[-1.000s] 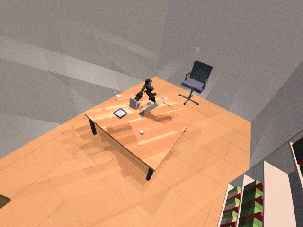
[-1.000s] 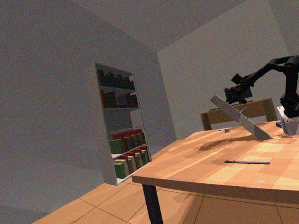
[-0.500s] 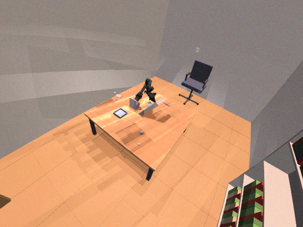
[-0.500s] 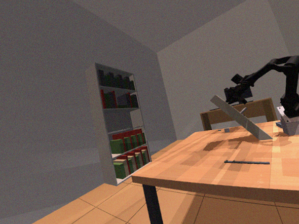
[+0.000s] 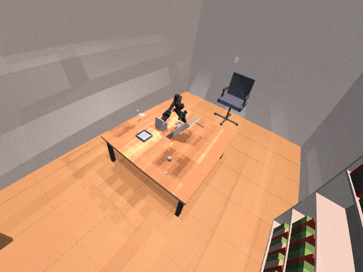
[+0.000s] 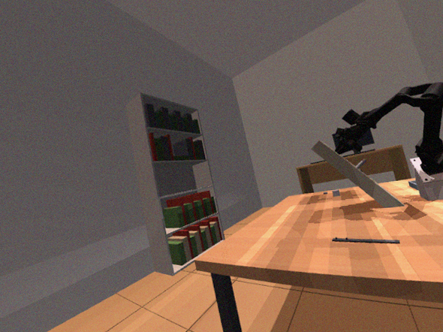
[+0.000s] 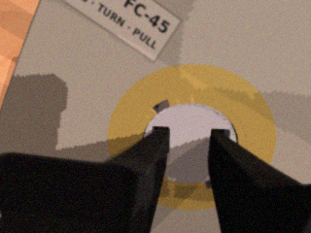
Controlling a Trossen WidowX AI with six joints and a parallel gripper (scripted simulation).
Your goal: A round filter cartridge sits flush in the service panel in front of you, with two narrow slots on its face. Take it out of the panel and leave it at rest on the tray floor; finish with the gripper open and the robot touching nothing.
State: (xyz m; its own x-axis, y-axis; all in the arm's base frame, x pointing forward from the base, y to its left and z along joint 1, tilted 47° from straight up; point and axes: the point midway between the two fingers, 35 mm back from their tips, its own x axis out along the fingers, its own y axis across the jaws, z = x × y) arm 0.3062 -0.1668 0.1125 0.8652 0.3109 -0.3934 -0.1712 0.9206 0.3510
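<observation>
The round filter cartridge lies 10 mm ahead of my gripper tip and 10 mm below it. Round my gripper tip: dark-rimmed tray (430 mm behind, 240 mm to the right, 270 mm below).
</observation>
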